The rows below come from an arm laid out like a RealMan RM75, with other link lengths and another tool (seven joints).
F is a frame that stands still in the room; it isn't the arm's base.
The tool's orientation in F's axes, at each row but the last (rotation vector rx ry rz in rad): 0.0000, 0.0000, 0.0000; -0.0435, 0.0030, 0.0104; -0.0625, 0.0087, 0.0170; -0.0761, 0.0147, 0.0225; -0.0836, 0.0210, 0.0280; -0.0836, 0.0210, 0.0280; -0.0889, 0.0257, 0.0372; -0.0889, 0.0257, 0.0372; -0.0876, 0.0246, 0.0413; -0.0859, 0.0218, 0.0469
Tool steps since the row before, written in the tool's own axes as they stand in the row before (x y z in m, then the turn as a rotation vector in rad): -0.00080, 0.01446, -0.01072, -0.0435, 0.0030, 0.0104; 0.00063, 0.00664, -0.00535, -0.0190, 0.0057, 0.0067; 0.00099, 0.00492, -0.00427, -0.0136, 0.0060, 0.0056; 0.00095, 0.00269, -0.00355, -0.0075, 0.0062, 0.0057; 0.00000, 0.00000, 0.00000, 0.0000, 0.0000, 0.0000; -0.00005, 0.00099, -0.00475, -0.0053, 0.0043, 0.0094; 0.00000, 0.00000, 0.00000, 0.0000, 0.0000, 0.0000; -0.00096, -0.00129, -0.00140, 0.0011, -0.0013, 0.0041; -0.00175, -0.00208, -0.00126, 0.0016, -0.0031, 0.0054; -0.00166, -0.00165, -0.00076, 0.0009, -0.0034, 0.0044
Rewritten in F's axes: -0.00080, 0.01446, -0.01072, -0.0435, 0.0030, 0.0104; 0.00055, 0.00641, -0.00564, -0.0190, 0.0058, 0.0065; 0.00087, 0.00466, -0.00458, -0.0137, 0.0061, 0.0053; 0.00084, 0.00243, -0.00376, -0.0076, 0.0065, 0.0053; 0.00000, 0.00000, 0.00000, 0.0000, 0.0000, 0.0000; -0.00017, 0.00059, -0.00481, -0.0052, 0.0049, 0.0091; 0.00000, 0.00000, 0.00000, 0.0000, 0.0000, 0.0000; -0.00094, -0.00144, -0.00125, 0.0012, -0.0009, 0.0042; -0.00169, -0.00225, -0.00103, 0.0019, -0.0025, 0.0056; -0.00159, -0.00178, -0.00058, 0.0011, -0.0030, 0.0047
